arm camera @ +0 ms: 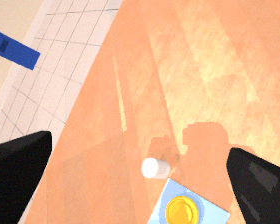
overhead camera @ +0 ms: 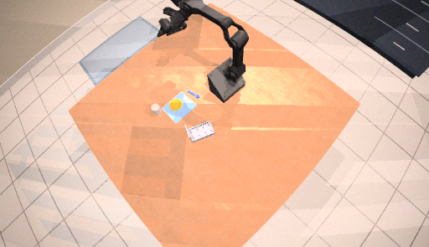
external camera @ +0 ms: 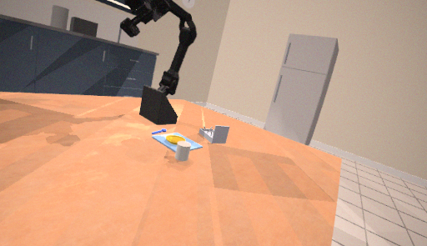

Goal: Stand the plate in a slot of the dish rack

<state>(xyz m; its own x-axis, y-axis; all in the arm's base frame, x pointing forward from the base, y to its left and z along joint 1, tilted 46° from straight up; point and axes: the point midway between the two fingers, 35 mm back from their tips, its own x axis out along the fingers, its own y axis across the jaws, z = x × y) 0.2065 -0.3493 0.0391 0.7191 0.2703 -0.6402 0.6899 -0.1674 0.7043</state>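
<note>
The yellow plate lies 36 cm below my gripper tip, 14 cm to the left of it and 10 cm ahead of it. Also, from my gripper tip: light blue mat (37 cm below, 16 cm to the left, 9 cm ahead); white cup (35 cm below, 20 cm ahead, 10 cm to the left); blue utensil (37 cm below, 15 cm to the left, 2 cm behind).
</note>
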